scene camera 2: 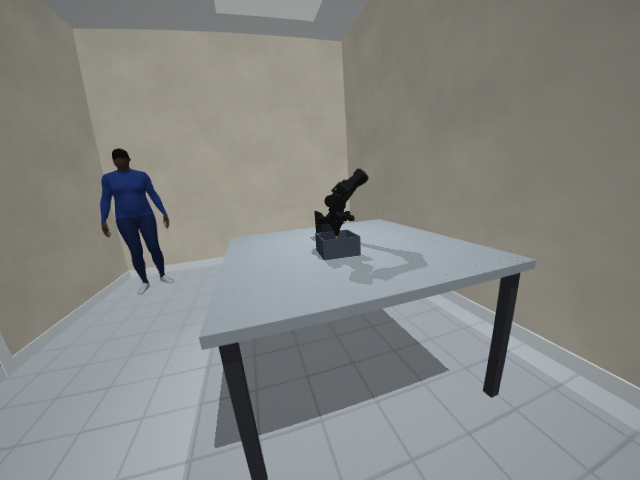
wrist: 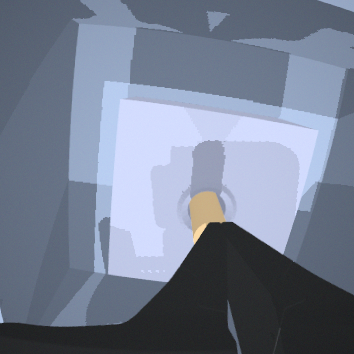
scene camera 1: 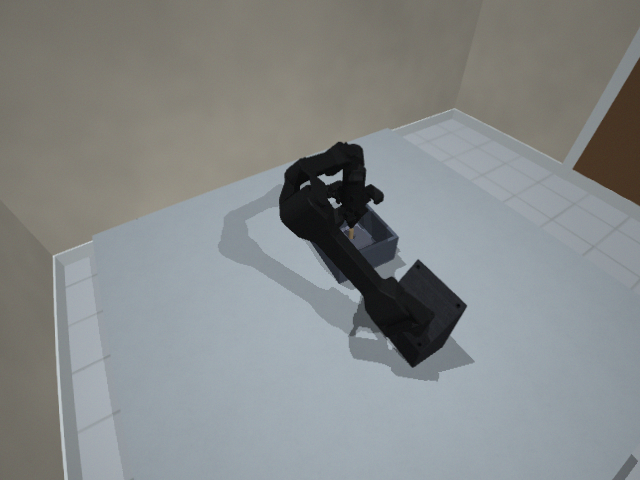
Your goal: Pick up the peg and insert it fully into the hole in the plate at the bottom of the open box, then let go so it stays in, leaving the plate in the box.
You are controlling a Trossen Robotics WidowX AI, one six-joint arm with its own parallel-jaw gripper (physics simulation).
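Frame: origin at the arm's base, x ahead, y down, z left, level; metres.
Seen in the pictures: gripper, fingertip midpoint: (scene camera 2: pixel 336 235) (wrist: pixel 219 233) (scene camera 1: pixel 350 227); arm's base, origin of the base link: (scene camera 1: pixel 415 316).
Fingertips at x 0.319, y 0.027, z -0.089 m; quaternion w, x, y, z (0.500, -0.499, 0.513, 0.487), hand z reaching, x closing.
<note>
Offsets run from my fingertips to a thing's top centre. "pt": to the spot under its first point. Level surfaces: height alone.
The tan peg @[dz +0.002, dx -0.005, dy +0.005 m] (scene camera 1: pixel 351 233) (wrist: pixel 206 207) stands roughly upright in the ringed hole @[pt dz -0.010, dx -0.002, dy +0.032 m] (wrist: pixel 231 202) of the pale plate @[dz +0.001, dx -0.006, dy +0.032 m] (scene camera 1: pixel 366 238) (wrist: pixel 145 150), with part of its length above the plate. How deep it sits cannot be told. The plate lies on the bottom of the open grey box @[dz +0.001, dx -0.006, dy -0.005 m] (scene camera 1: pixel 383 252) (scene camera 2: pixel 341 249). My gripper (scene camera 1: pixel 351 225) (wrist: pixel 219 233) is shut and empty, pointing down inside the box. Its closed fingertips are at the peg's top end and hide part of it in the wrist view; whether they touch it is hard to tell.
The box walls rise around the plate and fingers. The arm's dark base block (scene camera 1: pixel 436 299) stands on the pale table @[dy +0.093 m] (scene camera 1: pixel 248 387) (scene camera 2: pixel 279 289) near the box. A person in blue (scene camera 2: pixel 129 193) stands on the floor beyond the table.
</note>
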